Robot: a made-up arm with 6 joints.
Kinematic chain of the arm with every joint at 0, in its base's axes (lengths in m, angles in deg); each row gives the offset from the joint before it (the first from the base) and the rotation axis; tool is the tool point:
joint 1: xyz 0 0 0.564 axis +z
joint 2: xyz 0.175 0 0 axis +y
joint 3: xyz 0 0 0.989 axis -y
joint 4: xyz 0 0 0.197 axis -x
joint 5: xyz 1.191 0 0 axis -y
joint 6: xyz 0.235 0 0 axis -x
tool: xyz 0 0 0
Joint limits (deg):
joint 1: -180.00..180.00
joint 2: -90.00..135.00
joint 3: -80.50..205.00
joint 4: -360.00..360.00
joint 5: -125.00..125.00
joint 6: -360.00..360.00
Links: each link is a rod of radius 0.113 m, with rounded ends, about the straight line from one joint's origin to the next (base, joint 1, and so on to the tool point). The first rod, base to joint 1, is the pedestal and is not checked.
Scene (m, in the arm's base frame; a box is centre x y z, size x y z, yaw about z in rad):
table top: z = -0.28
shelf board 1: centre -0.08 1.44 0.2 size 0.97 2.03 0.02 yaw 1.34
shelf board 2: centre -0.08 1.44 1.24 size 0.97 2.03 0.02 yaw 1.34
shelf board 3: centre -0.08 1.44 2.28 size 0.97 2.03 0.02 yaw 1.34
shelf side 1: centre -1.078 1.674 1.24 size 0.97 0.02 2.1 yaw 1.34
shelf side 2: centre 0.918 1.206 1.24 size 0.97 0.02 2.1 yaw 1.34
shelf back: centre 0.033 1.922 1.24 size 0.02 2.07 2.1 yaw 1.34
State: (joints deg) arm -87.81 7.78 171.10 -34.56 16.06 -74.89
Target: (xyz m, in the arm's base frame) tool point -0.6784 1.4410 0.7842
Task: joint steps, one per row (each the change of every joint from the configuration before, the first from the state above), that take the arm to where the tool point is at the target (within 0.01 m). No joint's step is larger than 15 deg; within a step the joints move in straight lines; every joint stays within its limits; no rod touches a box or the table.
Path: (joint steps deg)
1: 5.87 14.38 10.12 -0.44 3.67 0.00
2: 5.86 14.39 10.12 -0.45 3.68 0.00
3: 11.63 -13.29 2.16 -0.24 0.93 0.00
4: 11.62 -13.28 2.16 -0.24 0.93 0.00
5: 11.63 -13.29 2.16 -0.25 0.93 0.00
6: -8.31 -8.59 -10.11 0.34 -3.36 0.00
7: -8.32 -8.59 -10.11 0.34 -3.35 0.00
8: -8.31 -8.60 -10.11 0.34 -3.35 0.00

